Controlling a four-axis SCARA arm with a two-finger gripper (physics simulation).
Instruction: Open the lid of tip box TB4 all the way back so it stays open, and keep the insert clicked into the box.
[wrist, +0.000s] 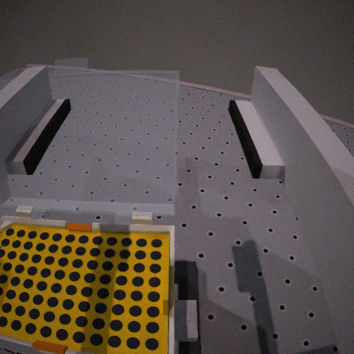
Note:
I see a yellow insert (69, 284) and a clear lid (115, 153).

